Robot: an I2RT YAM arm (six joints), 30 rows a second.
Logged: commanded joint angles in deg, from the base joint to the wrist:
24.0, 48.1, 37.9, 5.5, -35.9, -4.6
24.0, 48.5, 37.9, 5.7, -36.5, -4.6
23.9, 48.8, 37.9, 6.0, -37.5, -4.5
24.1, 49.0, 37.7, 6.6, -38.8, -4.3
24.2, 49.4, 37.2, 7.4, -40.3, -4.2
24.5, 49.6, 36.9, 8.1, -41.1, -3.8
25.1, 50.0, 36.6, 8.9, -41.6, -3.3
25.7, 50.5, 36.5, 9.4, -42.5, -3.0
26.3, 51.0, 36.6, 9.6, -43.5, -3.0
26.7, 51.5, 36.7, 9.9, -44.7, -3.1
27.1, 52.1, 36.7, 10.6, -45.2, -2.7
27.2, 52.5, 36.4, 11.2, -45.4, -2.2
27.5, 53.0, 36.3, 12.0, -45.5, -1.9
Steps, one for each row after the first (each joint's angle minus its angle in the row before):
0.0, 0.4, 0.0, 0.2, -0.6, 0.0
-0.1, 0.3, 0.0, 0.3, -1.0, 0.1
0.2, 0.2, -0.2, 0.6, -1.3, 0.2
0.1, 0.4, -0.5, 0.8, -1.5, 0.1
0.3, 0.2, -0.3, 0.7, -0.8, 0.4
0.6, 0.4, -0.3, 0.8, -0.5, 0.5
0.6, 0.5, -0.1, 0.5, -0.9, 0.3
0.6, 0.5, 0.1, 0.2, -1.0, 0.0
0.4, 0.5, 0.1, 0.3, -1.2, -0.1
0.4, 0.6, 0.0, 0.7, -0.5, 0.4
0.1, 0.4, -0.3, 0.6, -0.2, 0.5
0.3, 0.5, -0.1, 0.8, -0.1, 0.3

